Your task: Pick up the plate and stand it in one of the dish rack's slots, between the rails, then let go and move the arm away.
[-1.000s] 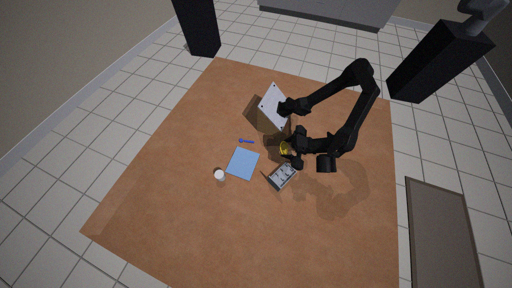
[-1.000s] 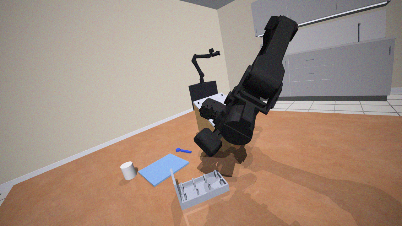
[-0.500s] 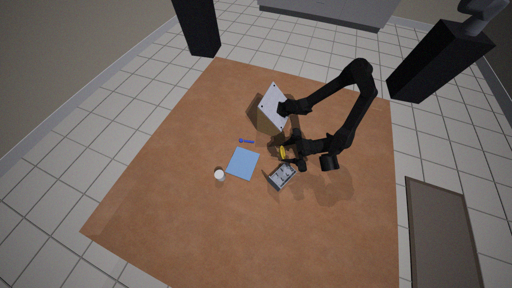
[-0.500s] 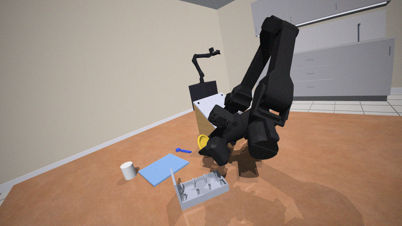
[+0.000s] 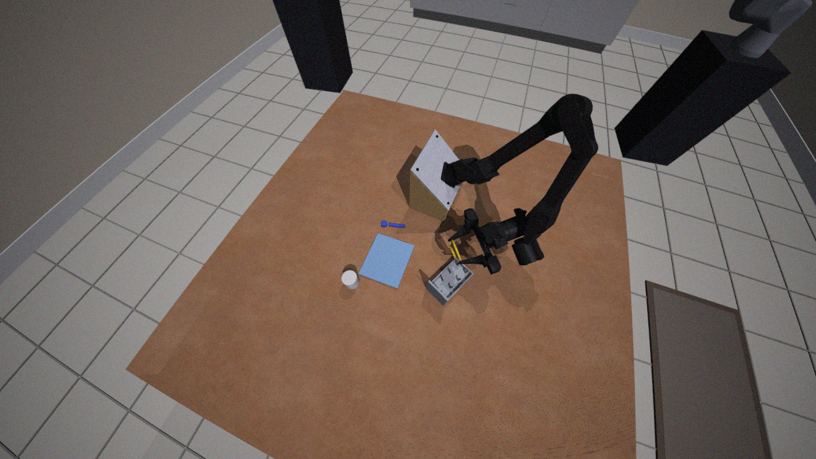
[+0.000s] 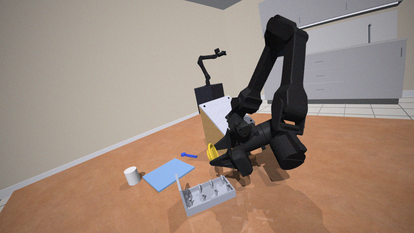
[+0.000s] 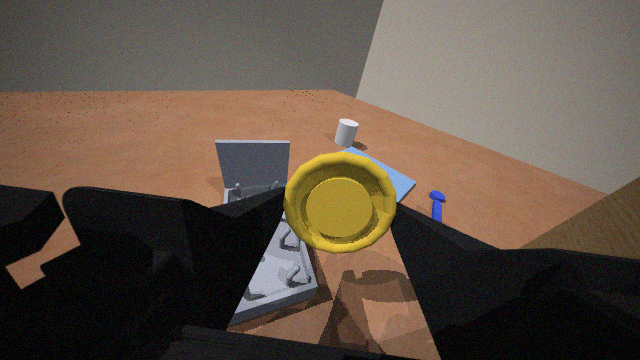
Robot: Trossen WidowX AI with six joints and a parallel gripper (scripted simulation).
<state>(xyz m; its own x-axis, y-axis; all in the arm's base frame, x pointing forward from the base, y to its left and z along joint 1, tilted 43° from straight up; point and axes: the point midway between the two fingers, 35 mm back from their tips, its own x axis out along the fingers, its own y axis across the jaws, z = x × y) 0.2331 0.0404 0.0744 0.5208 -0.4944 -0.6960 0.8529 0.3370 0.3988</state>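
My gripper tip is now 7 cm above the grey dish rack, 6 cm short of it and 1 cm to the right of it. Round my gripper tip: light blue mat: 19 cm to the right, 9 cm below, 3 cm ahead; then blue spoon: 21 cm to the right, 9 cm below, 9 cm behind; then yellow plate: 1 cm to the left.
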